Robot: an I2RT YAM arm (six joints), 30 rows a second.
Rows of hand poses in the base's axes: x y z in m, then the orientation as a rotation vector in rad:
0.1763 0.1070 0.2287 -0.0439 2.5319 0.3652
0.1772 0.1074 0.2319 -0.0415 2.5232 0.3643
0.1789 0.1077 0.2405 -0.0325 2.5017 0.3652
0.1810 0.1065 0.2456 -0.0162 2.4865 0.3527
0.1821 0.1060 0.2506 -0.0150 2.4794 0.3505
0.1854 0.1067 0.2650 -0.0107 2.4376 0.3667
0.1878 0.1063 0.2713 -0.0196 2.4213 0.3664
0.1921 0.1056 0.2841 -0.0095 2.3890 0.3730
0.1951 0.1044 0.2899 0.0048 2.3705 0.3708
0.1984 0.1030 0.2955 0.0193 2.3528 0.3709
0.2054 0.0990 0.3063 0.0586 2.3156 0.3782
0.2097 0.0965 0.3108 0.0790 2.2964 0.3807
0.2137 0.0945 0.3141 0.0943 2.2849 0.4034
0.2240 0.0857 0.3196 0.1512 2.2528 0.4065
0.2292 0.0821 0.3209 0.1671 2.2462 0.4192
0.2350 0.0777 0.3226 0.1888 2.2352 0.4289
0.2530 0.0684 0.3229 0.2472 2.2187 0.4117
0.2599 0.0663 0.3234 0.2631 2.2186 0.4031
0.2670 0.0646 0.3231 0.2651 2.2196 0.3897
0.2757 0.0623 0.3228 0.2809 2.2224 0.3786
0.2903 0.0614 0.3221 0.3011 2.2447 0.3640
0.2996 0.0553 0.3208 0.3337 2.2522 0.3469
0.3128 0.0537 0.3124 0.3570 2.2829 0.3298
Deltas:
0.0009 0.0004 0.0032 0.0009 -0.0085 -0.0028
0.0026 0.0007 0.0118 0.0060 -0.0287 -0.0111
0.0047 -0.0005 0.0169 0.0024 -0.0436 -0.0273
0.0058 -0.0010 0.0219 0.0019 -0.0507 -0.0294
0.0091 -0.0003 0.0363 0.0195 -0.0894 -0.0330
0.0115 -0.0007 0.0426 0.0193 -0.1063 -0.0282
0.0158 -0.0014 0.0554 0.0304 -0.1362 -0.0373
0.0188 -0.0026 0.0612 0.0343 -0.1531 -0.0502
0.0221 -0.0040 0.0668 0.0399 -0.1689 -0.0627
0.0291 -0.0080 0.0776 0.0590 -0.1997 -0.0941
0.0334 -0.0105 0.0821 0.0681 -0.2156 -0.1109
0.0374 -0.0125 0.0854 0.0901 -0.2215 -0.1179
0.0477 -0.0213 0.0909 0.1099 -0.2441 -0.1635
0.0529 -0.0249 0.0922 0.1241 -0.2461 -0.1731
0.0587 -0.0293 0.0939 0.1380 -0.2517 -0.1882
0.0767 -0.0386 0.0942 0.1409 -0.2600 -0.2386
0.0836 -0.0407 0.0947 0.1380 -0.2583 -0.2527
0.0907 -0.0424 0.0944 0.1282 -0.2589 -0.2575
0.0994 -0.0447 0.0941 0.1230 -0.2546 -0.2718
0.1140 -0.0456 0.0934 0.1133 -0.2308 -0.2872
0.1233 -0.0517 0.0921 0.1067 -0.2189 -0.3145
0.1365 -0.0533 0.0837 0.0948 -0.1862 -0.3310

